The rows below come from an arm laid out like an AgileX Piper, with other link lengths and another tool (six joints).
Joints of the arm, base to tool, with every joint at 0 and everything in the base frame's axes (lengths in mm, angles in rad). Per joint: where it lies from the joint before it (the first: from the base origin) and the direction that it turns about. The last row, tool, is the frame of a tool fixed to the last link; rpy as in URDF.
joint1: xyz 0 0 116.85 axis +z
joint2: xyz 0 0 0 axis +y
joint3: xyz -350.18 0 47.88 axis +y
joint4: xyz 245.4 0 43.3 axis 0.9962 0 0.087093
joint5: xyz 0 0 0 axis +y
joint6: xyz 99.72 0 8.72 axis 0.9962 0 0.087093
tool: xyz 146.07 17 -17.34 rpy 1.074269 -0.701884 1.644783
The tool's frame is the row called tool.
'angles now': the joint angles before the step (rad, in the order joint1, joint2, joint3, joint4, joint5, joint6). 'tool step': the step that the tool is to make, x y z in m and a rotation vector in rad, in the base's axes. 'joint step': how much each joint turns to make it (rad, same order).
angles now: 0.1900 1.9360 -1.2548 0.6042 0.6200 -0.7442
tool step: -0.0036 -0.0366 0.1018 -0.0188 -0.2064 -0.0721
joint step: -0.0496 -0.2471 0.0045 -0.1185 0.0132 0.1013
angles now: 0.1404 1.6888 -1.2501 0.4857 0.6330 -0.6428
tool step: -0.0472 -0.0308 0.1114 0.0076 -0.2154 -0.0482
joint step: -0.0556 -0.2967 0.0010 -0.0586 0.0742 0.0521
